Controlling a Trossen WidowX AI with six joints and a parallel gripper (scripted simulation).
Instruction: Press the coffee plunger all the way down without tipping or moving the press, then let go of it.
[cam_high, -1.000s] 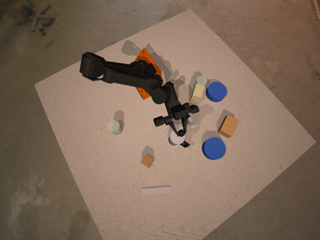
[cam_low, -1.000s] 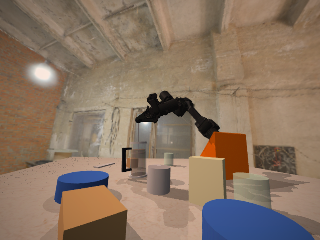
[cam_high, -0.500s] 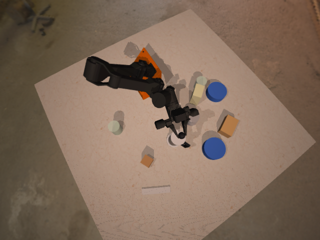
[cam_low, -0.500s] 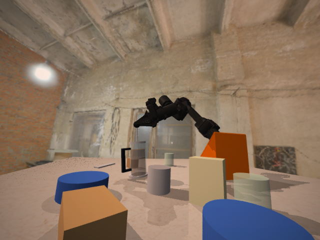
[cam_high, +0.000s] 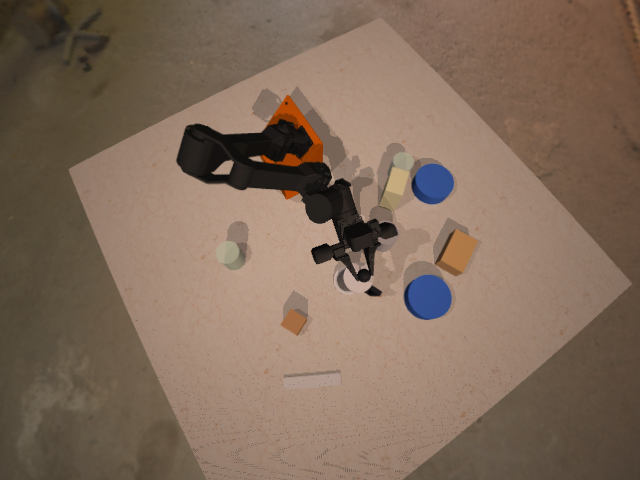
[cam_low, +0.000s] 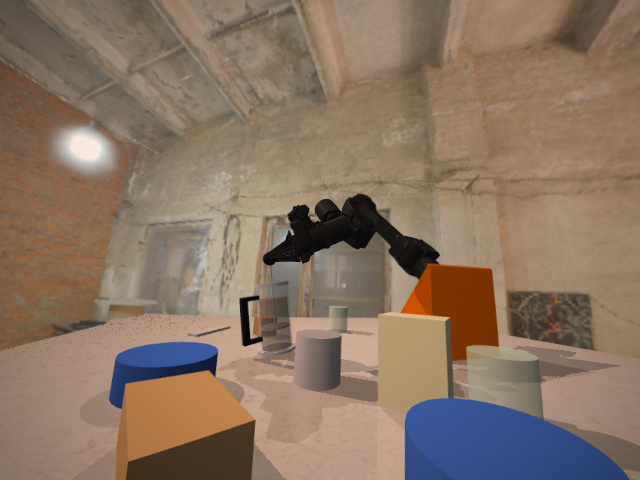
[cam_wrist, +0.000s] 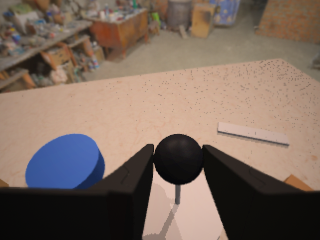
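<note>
The coffee press lies 1 cm behind my gripper tip, 1 cm to the left of it and 10 cm below it. Also, from my gripper tip: grey cylinder: 9 cm behind, 15 cm to the left, 17 cm below; then flat white bar: 15 cm ahead, 22 cm to the right, 20 cm below; then cream block: 20 cm behind, 25 cm to the left, 15 cm below.
</note>
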